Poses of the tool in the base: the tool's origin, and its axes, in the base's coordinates. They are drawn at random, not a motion.
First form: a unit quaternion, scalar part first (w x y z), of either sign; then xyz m.
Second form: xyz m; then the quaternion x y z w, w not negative. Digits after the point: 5 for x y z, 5 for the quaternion.
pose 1, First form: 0.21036 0.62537 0.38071 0.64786 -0.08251 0.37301 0.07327
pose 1, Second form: -0.08251 0.37301 0.07327 0.62537 0.38071 0.64786 0.21036
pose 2, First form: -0.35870 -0.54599 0.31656 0.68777 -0.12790 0.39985 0.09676
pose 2, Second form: -0.12790 0.39985 0.09676 0.54599 -0.31656 -0.68777 0.35870
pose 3, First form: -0.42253 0.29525 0.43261 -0.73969 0.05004 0.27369 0.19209
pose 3, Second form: 0.05004 0.27369 0.19209 -0.29525 -0.43261 0.73969 0.42253
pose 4, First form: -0.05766 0.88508 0.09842 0.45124 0.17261 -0.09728 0.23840
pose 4, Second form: 0.17261 -0.09728 0.23840 -0.88508 -0.09842 -0.45124 0.05766
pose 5, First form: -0.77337 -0.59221 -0.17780 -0.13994 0.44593 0.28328 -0.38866
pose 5, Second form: 0.44593 0.28328 -0.38866 0.59221 0.17780 0.13994 0.77337
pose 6, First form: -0.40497 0.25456 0.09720 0.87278 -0.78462 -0.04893 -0.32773
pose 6, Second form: -0.78462 -0.04893 -0.32773 -0.25456 -0.09720 -0.87278 0.40497
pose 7, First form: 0.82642 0.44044 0.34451 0.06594 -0.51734 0.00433 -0.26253
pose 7, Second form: -0.51734 0.00433 -0.26253 0.44044 0.34451 0.06594 0.82642
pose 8, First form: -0.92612 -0.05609 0.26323 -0.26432 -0.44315 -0.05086 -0.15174
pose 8, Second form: -0.44315 -0.05086 -0.15174 0.05609 -0.26323 0.26432 0.92612
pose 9, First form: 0.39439 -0.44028 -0.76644 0.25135 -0.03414 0.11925 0.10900
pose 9, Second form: -0.03414 0.11925 0.10900 -0.44028 -0.76644 0.25135 0.39439
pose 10, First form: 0.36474 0.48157 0.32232 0.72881 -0.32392 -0.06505 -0.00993
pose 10, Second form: -0.32392 -0.06505 -0.00993 0.48157 0.32232 0.72881 0.36474
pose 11, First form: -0.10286 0.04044 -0.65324 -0.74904 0.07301 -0.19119 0.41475
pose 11, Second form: 0.07301 -0.19119 0.41475 -0.04044 0.65324 0.74904 0.10286
